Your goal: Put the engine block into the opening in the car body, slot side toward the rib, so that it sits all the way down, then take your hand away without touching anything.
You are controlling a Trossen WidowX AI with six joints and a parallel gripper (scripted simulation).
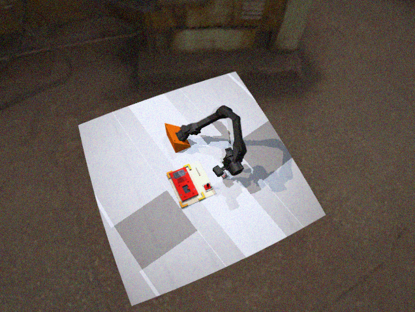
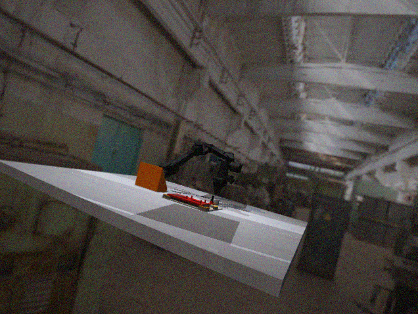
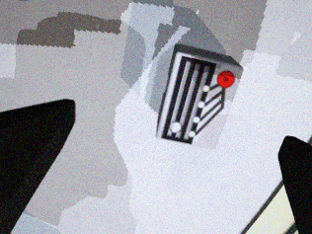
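My gripper tip is now 50 mm above the grey engine block and 10 mm to the left of it.
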